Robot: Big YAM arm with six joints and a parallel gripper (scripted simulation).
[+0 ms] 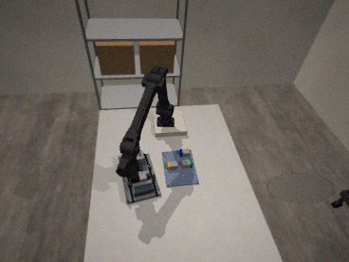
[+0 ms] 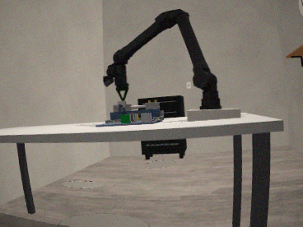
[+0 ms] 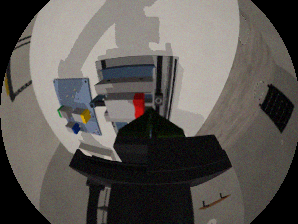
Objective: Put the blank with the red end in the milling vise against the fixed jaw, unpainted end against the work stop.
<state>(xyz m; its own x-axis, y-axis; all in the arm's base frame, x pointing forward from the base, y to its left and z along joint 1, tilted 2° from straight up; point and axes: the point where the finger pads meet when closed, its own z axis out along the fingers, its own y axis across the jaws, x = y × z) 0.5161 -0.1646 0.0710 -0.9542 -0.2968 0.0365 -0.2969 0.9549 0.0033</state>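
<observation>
My gripper is now 1 cm past the red-ended blank, 4 cm to the right of it and 3 cm above it. Also, from my hand: yellow-ended blank (16 cm behind, 22 cm to the left, 10 cm below); then green-ended blank (17 cm behind, 30 cm to the left, 10 cm below); then blue plate (16 cm behind, 26 cm to the left, 12 cm below).
</observation>
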